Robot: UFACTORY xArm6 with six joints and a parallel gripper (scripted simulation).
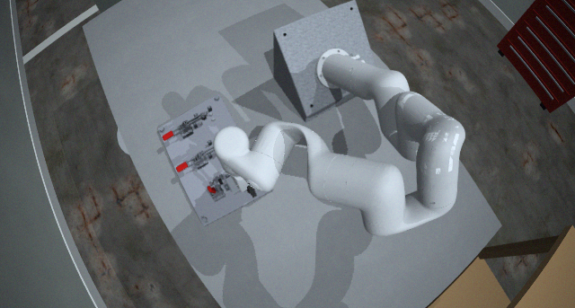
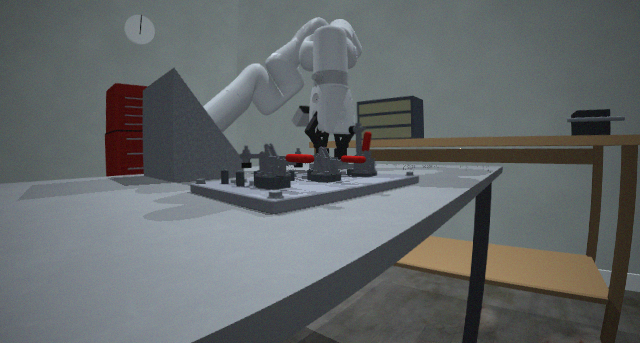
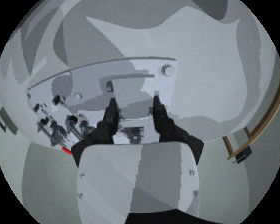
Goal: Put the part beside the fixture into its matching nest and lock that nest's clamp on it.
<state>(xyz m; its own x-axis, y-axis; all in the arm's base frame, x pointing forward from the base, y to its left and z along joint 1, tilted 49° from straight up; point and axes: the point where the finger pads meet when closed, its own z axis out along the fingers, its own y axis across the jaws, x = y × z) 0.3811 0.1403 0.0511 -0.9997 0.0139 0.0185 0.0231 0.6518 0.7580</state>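
My gripper is now 2 cm above the grey part. From my hand the other things lie so: grey fixture plate: 5 cm ahead, 12 cm to the right, 4 cm below.
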